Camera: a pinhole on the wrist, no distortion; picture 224 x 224 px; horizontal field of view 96.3 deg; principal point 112.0 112.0 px. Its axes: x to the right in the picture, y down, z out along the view. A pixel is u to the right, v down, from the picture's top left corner.
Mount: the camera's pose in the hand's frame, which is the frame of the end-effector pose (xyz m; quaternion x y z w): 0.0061 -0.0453 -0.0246 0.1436 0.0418 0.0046 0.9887
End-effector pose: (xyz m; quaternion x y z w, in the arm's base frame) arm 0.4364 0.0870 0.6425 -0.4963 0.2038 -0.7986 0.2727
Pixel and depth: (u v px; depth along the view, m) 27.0 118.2 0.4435
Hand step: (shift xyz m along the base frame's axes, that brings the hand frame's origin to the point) 0.4785 0.3045 0.0510
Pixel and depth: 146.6 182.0 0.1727
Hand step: 0.1299 -0.0778 0.1134
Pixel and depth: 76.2 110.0 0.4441
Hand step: 0.3690 0.1912 0.2050
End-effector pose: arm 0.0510 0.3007 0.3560 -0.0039 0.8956 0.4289 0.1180
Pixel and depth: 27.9 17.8 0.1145
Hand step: 0.1107 -0.0755 -0.1606
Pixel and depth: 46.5 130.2 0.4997
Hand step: 0.3857 0.2948 -0.3278
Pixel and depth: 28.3 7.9 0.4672
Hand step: 0.4710 -0.2011 -0.6161
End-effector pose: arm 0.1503 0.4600 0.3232 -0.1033 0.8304 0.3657 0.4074
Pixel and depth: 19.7 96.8 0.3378
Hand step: 0.4561 0.0388 -0.0195
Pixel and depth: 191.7 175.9 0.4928
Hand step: -0.0392 0.4920 -0.4666
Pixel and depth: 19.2 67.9 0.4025
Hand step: 0.5770 -0.0465 -0.0630
